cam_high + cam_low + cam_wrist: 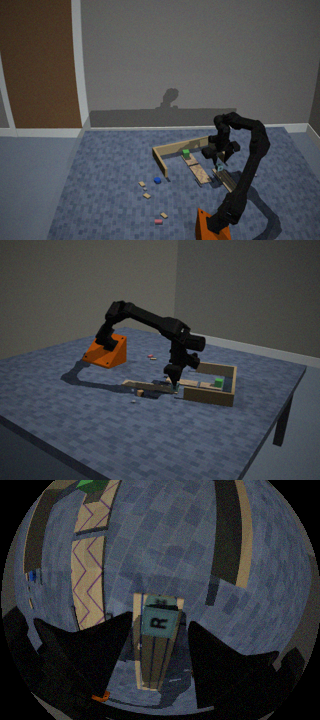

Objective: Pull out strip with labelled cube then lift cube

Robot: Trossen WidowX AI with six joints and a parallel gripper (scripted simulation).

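Now: gripper tip 20 mm above the teal labelled cube. The rest, counted from my gripper tip: blue object (300 mm to the left, 70 mm behind, 30 mm below); then zigzag strip (100 mm to the left, 30 mm below, 30 mm behind); then tan cube (120 mm to the right, 90 mm behind, 30 mm below).
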